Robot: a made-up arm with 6 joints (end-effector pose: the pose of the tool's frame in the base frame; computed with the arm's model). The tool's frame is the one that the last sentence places. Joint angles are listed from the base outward.
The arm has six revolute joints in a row. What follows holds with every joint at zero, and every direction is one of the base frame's. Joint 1 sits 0.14 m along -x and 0.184 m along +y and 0.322 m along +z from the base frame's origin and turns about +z. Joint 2 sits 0.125 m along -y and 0.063 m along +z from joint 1 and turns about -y. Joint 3 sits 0.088 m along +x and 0.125 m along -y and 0.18 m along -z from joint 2 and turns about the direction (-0.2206, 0.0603, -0.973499). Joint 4 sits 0.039 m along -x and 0.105 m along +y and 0.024 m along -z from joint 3 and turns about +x. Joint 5 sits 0.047 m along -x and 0.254 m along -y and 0.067 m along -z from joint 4 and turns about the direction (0.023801, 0.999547, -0.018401). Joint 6 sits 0.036 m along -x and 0.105 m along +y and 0.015 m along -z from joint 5 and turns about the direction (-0.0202, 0.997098, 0.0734). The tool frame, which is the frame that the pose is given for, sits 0.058 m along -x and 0.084 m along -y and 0.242 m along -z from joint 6; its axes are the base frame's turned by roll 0.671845, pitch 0.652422 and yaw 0.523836 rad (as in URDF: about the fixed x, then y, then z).
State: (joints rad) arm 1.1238 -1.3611 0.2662 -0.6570 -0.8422 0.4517
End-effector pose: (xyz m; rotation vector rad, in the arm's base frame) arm 0.2060 -0.3302 0.3681 -1.3371 1.5368 0.8946
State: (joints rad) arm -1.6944 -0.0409 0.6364 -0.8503 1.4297 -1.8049
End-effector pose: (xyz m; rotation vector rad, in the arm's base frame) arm -0.5370 0.3731 0.2231 0.2217 0.9158 -2.1947
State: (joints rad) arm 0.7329 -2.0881 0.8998 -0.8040 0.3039 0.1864
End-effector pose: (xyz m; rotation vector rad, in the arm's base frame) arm -0.0267 0.0382 0.7192 2.1342 -1.9397 1.1740
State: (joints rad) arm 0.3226 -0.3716 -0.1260 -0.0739 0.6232 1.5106
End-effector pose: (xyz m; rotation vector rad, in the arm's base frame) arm -0.1969 -0.2882 0.3768 0.0895 -3.0125 0.4009
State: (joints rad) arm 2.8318 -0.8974 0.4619 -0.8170 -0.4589 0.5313
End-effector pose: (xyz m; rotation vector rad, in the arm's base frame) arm 0.2875 0.5188 0.4134 -2.1720 -0.2229 1.4037
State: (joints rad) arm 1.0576 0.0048 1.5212 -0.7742 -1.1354 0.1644
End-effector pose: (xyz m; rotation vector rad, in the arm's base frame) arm 0.0794 -0.1458 0.2308 -0.8147 0.1257 0.0332
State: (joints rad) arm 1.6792 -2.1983 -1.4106 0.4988 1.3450 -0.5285
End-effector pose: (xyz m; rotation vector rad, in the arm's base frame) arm 0.3935 -0.1805 0.6841 0.2084 -1.8867 0.4410
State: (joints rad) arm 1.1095 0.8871 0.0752 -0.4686 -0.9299 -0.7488
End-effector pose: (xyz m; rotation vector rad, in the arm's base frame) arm 0.3837 0.2773 0.4190 0.3111 -1.7976 1.2962
